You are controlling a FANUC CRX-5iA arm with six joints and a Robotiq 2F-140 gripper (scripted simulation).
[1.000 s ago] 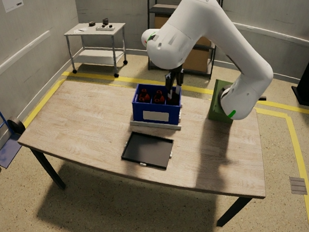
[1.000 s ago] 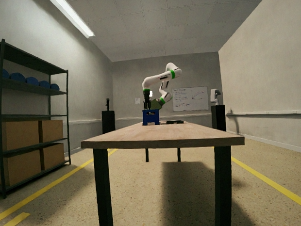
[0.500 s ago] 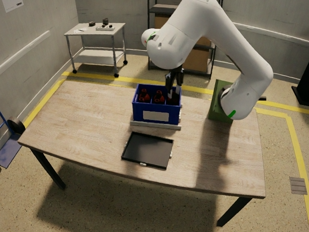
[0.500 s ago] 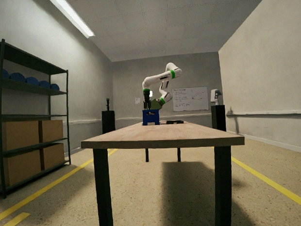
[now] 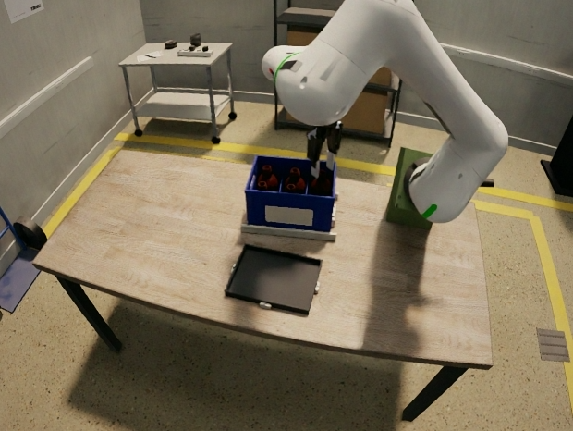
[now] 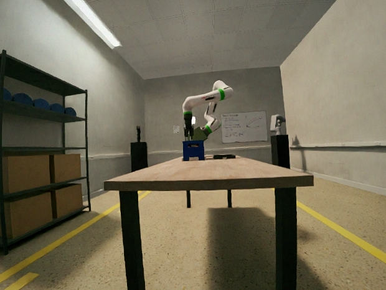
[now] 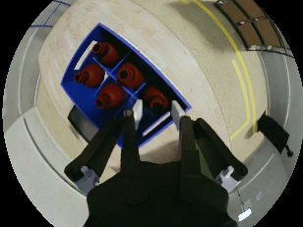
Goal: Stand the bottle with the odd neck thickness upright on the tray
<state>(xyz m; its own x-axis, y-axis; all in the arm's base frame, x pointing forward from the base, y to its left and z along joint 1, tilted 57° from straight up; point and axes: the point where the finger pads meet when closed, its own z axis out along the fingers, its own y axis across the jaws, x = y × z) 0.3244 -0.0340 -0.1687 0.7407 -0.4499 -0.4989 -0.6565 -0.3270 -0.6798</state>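
Now: hand 9 cm short of the bottle, 1 cm to the right of it and 11 cm above it. Round my hand: dark tray (9 cm ahead, 33 cm to the left, 18 cm below); then blue crate (9 cm ahead, 5 cm to the left, 11 cm below).
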